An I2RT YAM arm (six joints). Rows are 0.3 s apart.
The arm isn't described. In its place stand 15 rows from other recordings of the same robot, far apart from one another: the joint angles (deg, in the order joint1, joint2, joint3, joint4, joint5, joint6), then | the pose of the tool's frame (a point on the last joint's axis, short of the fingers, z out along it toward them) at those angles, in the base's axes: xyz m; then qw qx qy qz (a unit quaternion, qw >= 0).
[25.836 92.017 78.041 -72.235 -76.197 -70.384] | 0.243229, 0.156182, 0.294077, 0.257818, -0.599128, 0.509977, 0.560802
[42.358 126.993 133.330 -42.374 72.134 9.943] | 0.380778, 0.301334, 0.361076, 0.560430, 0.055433, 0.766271, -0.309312
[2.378 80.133 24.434 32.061 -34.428 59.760] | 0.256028, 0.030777, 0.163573, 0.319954, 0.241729, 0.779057, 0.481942
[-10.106 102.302 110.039 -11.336 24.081 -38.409] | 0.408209, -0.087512, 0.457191, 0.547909, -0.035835, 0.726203, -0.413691
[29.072 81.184 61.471 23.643 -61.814 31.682] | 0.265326, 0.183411, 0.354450, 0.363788, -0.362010, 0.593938, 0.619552
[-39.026 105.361 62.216 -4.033 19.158 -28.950] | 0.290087, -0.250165, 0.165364, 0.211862, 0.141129, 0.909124, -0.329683
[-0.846 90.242 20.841 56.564 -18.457 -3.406] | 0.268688, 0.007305, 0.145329, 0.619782, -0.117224, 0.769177, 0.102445
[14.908 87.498 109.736 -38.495 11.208 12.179] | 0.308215, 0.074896, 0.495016, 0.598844, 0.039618, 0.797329, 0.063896
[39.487 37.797 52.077 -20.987 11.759 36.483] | 0.114302, 0.084780, 0.381163, 0.568122, 0.048565, 0.744857, 0.346507
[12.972 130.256 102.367 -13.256 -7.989 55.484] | 0.503164, 0.120983, 0.181521, 0.305412, 0.302434, 0.856927, 0.284487
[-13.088 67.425 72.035 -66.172 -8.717 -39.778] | 0.205799, -0.042306, 0.340757, 0.252107, -0.241259, 0.936153, -0.043059
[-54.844 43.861 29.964 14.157 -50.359 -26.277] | 0.125251, -0.130235, 0.296269, 0.682438, -0.134682, 0.693119, -0.189013
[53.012 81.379 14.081 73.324 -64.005 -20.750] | 0.106466, 0.194533, 0.181063, 0.507019, -0.655552, 0.217361, 0.515691
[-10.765 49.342 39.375 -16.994 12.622 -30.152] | 0.191687, -0.044363, 0.281164, 0.454092, -0.086019, 0.844875, -0.269419
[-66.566 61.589 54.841 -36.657 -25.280 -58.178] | 0.102193, -0.197544, 0.303532, 0.357028, -0.020772, 0.900134, -0.248715
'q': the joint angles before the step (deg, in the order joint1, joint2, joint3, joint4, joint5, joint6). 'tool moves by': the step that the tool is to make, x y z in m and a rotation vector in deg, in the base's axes. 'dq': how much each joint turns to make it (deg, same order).
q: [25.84 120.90 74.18 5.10 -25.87 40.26]
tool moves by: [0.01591 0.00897 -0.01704 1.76 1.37 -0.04]
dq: [0.05 5.41 4.31 1.48 -1.38 1.89]
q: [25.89 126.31 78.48 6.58 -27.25 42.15]
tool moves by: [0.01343 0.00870 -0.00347 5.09 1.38 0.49]
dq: [-0.01 3.41 3.74 2.69 -3.70 4.20]
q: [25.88 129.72 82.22 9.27 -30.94 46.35]
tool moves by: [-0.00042 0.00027 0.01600 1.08 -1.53 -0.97]
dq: [0.09 -2.05 -0.22 0.54 0.67 1.02]
